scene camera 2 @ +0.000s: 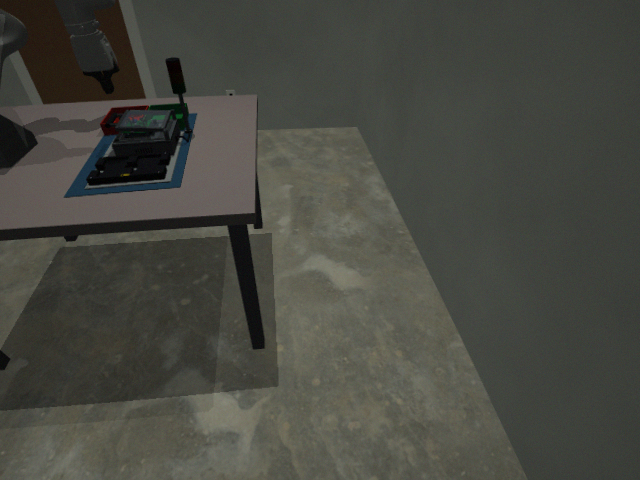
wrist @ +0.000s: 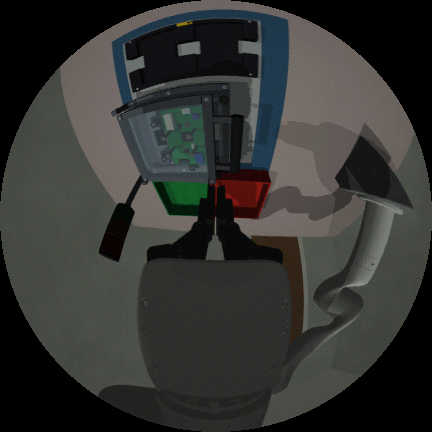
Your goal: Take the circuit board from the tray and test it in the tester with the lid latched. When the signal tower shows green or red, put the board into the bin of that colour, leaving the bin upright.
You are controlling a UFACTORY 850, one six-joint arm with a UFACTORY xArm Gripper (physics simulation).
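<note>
My gripper [scene camera 2: 107, 89] [wrist: 215, 194] is shut and empty, high above the table near the bins. The green circuit board [wrist: 185, 137] shows through the clear lid [scene camera 2: 146, 119] [wrist: 145, 142] of the dark tester [scene camera 2: 142, 144]. The lid sits above the tester's body; its latch state cannot be told. The black tray [scene camera 2: 131, 170] [wrist: 162, 57] lies in front of the tester, with no board showing in it. The signal tower [scene camera 2: 175, 76] [wrist: 117, 231] has red and green sections, both dark. The green bin [scene camera 2: 183, 111] [wrist: 187, 197] and red bin [scene camera 2: 108, 122] [wrist: 246, 197] stand upright side by side behind the tester.
The tray and tester stand on a blue mat [scene camera 2: 186, 164] [wrist: 275, 75] on the pinkish table [scene camera 2: 222, 180] [wrist: 320, 90]. The tower's thin pole rises beside the tester and the green bin. The arm's dark base [scene camera 2: 11, 142] [wrist: 367, 172] stands to the side of the mat.
</note>
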